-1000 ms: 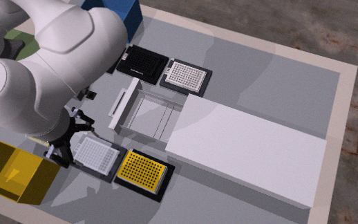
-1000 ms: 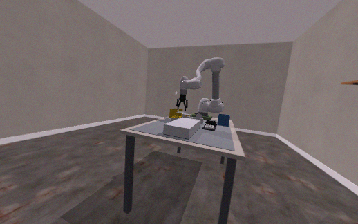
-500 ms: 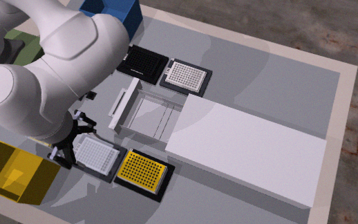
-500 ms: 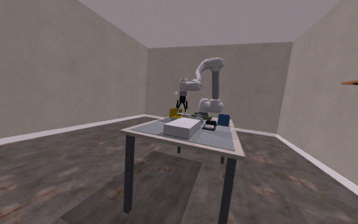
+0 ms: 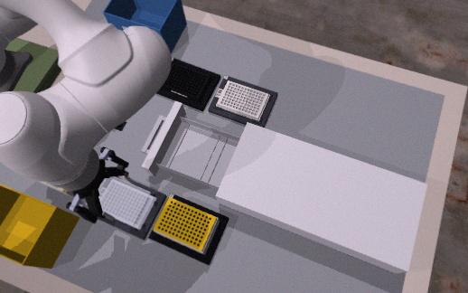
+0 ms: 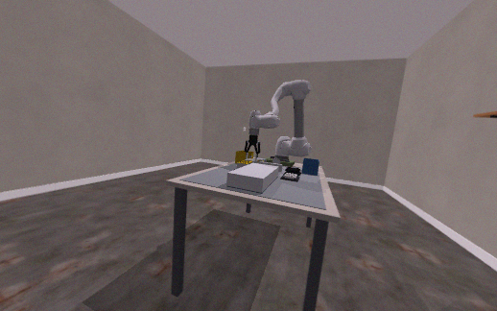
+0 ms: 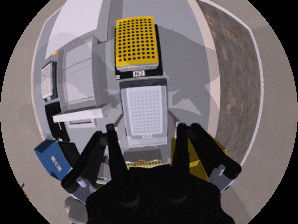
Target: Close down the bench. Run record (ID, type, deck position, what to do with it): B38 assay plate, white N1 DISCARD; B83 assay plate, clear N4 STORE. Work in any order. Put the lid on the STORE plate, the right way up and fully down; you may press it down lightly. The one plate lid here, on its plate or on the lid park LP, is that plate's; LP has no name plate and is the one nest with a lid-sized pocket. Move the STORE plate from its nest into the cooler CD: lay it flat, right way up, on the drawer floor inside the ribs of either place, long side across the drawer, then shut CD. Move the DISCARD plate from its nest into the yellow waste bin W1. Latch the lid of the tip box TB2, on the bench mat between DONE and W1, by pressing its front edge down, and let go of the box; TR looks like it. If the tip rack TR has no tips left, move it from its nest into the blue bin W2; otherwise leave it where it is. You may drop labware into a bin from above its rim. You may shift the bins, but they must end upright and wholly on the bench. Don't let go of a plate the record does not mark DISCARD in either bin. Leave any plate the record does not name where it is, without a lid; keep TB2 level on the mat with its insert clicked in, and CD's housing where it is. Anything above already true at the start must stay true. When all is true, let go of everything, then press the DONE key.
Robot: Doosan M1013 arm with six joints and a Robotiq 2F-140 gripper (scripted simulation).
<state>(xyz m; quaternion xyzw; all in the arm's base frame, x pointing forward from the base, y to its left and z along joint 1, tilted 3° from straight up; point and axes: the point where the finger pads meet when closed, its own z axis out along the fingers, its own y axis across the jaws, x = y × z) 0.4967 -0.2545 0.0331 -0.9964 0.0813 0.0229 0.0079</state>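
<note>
Now: hand 80 mm above the clear assay plate. From my hand the other things lie so: yellow tip rack: 160 mm ahead, 20 mm to the right, 40 mm below; then flat grey lid: 20 mm below; then yellow bin W1: 200 mm behind, 110 mm to the right, 60 mm below.
</note>
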